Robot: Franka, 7 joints.
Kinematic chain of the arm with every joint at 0, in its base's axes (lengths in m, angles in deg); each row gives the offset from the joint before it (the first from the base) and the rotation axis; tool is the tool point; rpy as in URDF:
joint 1: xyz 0 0 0.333 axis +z
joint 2: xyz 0 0 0 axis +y
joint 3: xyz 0 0 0.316 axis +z
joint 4: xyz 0.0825 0 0 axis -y
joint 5: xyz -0.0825 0 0.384 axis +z
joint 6: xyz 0 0 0 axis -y
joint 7: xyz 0.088 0 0 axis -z
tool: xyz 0 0 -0.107 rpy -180 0 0
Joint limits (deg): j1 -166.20..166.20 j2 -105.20..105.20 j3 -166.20..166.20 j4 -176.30..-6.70 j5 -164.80..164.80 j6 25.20..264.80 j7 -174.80..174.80
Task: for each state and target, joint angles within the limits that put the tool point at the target. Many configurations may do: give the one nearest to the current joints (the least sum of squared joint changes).
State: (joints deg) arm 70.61 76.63 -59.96 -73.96 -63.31 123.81 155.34
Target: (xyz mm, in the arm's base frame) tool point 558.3 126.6 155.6
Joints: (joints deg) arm 78.16 73.20 -59.57 -111.14 -57.77 111.02 155.34
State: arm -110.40 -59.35 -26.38 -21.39 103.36 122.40 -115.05
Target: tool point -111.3 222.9 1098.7
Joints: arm -106.34 -48.17 -28.63 -59.91 95.87 111.86 -115.05
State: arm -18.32 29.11 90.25 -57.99 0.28 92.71 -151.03
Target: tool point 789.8 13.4 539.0
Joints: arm -28.02 63.02 71.68 -41.56 -2.78 113.78 -151.03
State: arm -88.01 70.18 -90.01 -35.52 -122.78 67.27 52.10
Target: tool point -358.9 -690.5 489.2
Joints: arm -97.48 84.07 -83.95 -41.54 -123.54 72.23 52.10
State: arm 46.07 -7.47 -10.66 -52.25 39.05 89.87 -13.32
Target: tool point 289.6 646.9 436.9
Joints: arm 61.35 33.67 -0.99 -70.21 38.77 91.84 -13.32
